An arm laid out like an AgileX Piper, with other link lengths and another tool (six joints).
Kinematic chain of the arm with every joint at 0, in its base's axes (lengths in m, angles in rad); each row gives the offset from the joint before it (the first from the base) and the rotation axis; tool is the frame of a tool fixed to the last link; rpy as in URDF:
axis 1: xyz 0 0 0.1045 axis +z
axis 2: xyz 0 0 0 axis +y
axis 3: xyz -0.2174 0 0.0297 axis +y
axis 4: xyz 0.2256 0 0.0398 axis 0.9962 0 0.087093
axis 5: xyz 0 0 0 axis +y
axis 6: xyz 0.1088 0 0.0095 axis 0.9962 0 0.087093
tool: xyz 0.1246 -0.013 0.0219 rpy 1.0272 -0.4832 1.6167
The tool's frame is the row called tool.
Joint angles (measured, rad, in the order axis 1, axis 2, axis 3, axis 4, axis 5, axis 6), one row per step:
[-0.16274 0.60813 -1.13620 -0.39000 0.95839 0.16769]
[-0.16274 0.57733 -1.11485 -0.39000 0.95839 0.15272]
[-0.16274 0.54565 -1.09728 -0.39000 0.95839 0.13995]
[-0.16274 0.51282 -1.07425 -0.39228 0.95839 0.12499]
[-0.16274 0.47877 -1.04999 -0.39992 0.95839 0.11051]
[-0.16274 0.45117 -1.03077 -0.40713 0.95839 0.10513]
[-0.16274 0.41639 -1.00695 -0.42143 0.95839 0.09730]
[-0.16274 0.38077 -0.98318 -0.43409 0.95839 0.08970]
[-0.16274 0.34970 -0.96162 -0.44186 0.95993 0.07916]
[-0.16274 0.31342 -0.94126 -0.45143 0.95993 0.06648]
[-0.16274 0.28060 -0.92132 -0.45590 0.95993 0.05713]
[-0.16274 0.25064 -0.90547 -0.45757 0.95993 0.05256]
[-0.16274 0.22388 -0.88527 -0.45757 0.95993 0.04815]
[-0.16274 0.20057 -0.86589 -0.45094 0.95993 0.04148]
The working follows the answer.
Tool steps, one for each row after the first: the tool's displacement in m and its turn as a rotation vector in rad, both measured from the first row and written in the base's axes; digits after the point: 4 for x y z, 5 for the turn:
[-0.0052 0.0010 -0.0012 -0.01418 -0.00253 0.00422]
[-0.0109 0.0021 -0.0010 -0.02732 -0.01064 0.00764]
[-0.0163 0.0028 -0.0025 -0.04343 -0.01317 0.01022]
[-0.0222 0.0026 -0.0042 -0.06336 -0.01507 0.00928]
[-0.0270 0.0023 -0.0054 -0.07496 -0.01976 0.00607]
[-0.0334 0.0010 -0.0066 -0.09452 -0.02472 -0.00106]
[-0.0398 0.0001 -0.0079 -0.11265 -0.03086 -0.00750]
[-0.0449 -0.0004 -0.0099 -0.12842 -0.03267 -0.01071]
[-0.0512 -0.0007 -0.0103 -0.14893 -0.04075 -0.01472]
[-0.0563 -0.0005 -0.0116 -0.16222 -0.04821 -0.01633]
[-0.0609 0.0000 -0.0123 -0.16953 -0.05963 -0.01746]
[-0.0640 0.0006 -0.0153 -0.17428 -0.06396 -0.01702]
[-0.0656 0.0020 -0.0190 -0.17562 -0.06576 -0.01159]

Tool pose at each row, in the base's axes (x y z in m, rotation vector in rad; rounded; the steps above come from the unrounded poses):
[0.2097 -0.1204 0.3462 1.44600 0.46903 1.01725]
[0.2045 -0.1194 0.3449 1.43151 0.47677 1.01714]
[0.1988 -0.1183 0.3452 1.41485 0.47936 1.02053]
[0.1934 -0.1176 0.3436 1.39879 0.48662 1.01831]
[0.1875 -0.1178 0.3420 1.38009 0.49328 1.01144]
[0.1827 -0.1181 0.3408 1.36748 0.49252 1.00774]
[0.1763 -0.1194 0.3396 1.34807 0.49203 0.99817]
[0.1699 -0.1204 0.3383 1.32922 0.49057 0.99041]
[0.1648 -0.1208 0.3362 1.31455 0.49361 0.98318]
[0.1585 -0.1212 0.3359 1.29224 0.49354 0.97767]
[0.1534 -0.1209 0.3346 1.27644 0.49264 0.97629]
[0.1488 -0.1204 0.3339 1.26368 0.48674 0.98013]
[0.1457 -0.1198 0.3309 1.25698 0.48599 0.98150]
[0.1441 -0.1184 0.3271 1.25415 0.48934 0.98635]

